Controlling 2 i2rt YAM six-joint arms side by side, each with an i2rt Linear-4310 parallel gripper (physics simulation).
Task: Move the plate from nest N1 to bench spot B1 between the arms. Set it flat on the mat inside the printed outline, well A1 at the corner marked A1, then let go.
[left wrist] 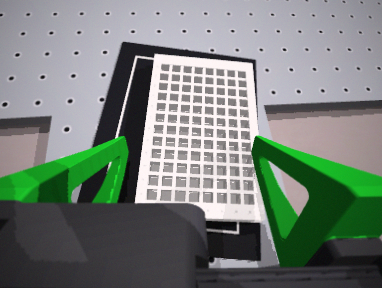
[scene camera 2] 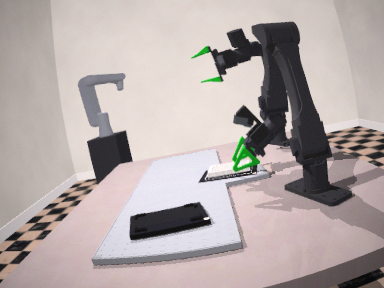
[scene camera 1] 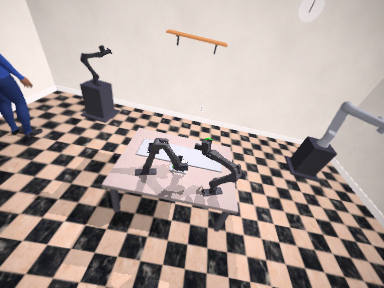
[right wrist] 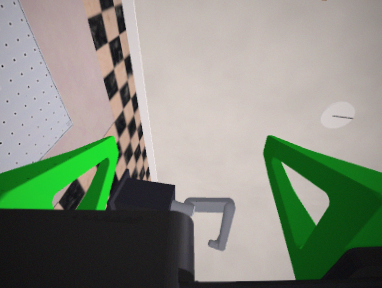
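Seen in the pictures: left gripper, fingertip midpoint: (left wrist: pixel 190 143) (scene camera 2: pixel 233 165); right gripper, fingertip midpoint: (scene camera 2: pixel 195 70) (right wrist: pixel 190 144); left arm's base, link origin: (scene camera 2: pixel 316 192) (scene camera 1: pixel 145 172); right arm's base, link origin: (scene camera 2: pixel 280 142) (scene camera 1: pixel 212 191).
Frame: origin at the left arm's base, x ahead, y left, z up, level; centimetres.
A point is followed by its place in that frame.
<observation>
The white well plate (scene camera 2: pixel 220 170) {x 10.1, y -34.1, z 2.9 cm} (left wrist: pixel 200 125) {x 6.5, y -36.2, z 2.9 cm} lies over the black mat (left wrist: pixel 235 248) {x -2.0, y -34.9, z 1.5 cm}. In the left wrist view a white printed outline (left wrist: pixel 127 95) {x 11.8, y -32.2, z 1.5 cm} shows beyond the plate's left side and near end; the plate is shifted right and overhangs its right side. No A1 mark is readable. My left gripper (scene camera 2: pixel 245 159) (left wrist: pixel 190 143) {x 5.4, y -34.9, z 3.0 cm} is open, its fingers low on both sides of the plate: the right one at or very near the plate's edge, the left one apart from it. My right gripper (scene camera 2: pixel 197 69) {x 3.7, y -56.6, z 34.5 cm} (right wrist: pixel 190 144) {x 3.7, y -56.6, z 34.5 cm} is open and empty, raised high.
A black nest (scene camera 2: pixel 170 221) {x 32.4, y -6.9, z 2.5 cm}, with no plate on it, sits at the near end of the pale perforated board (scene camera 2: pixel 165 185) {x 25.8, y -40.2, z 1.3 cm} (left wrist: pixel 90 65) {x 16.0, y -30.2, z 1.3 cm}. The right arm is raised above the table. A grey robot arm (scene camera 2: pixel 90 102) stands on a pedestal beyond the table.
</observation>
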